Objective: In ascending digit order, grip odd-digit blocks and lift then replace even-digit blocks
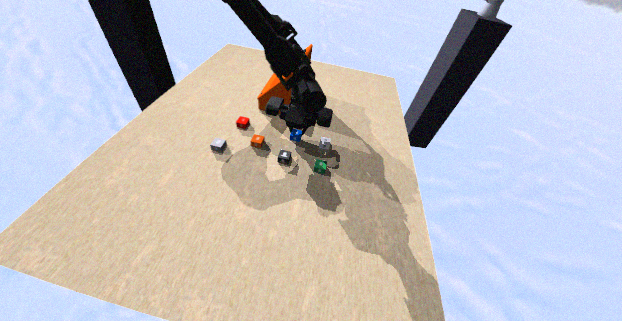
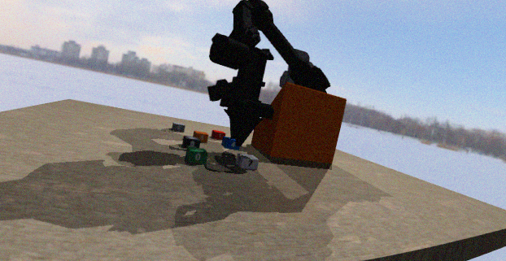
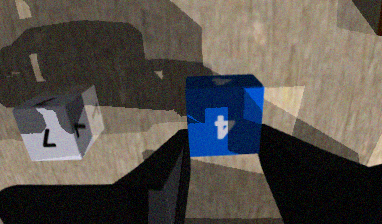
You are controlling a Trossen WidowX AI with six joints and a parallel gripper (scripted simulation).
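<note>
The black block lies 90 mm ahead of my gripper tip, 30 mm to the right of it and 10 mm below it. The rest, counted from my gripper tip: blue block: 10 mm ahead; white block: 10 mm ahead, 90 mm to the left, 10 mm below; orange block: 50 mm ahead, 110 mm to the right, 10 mm below.
</note>
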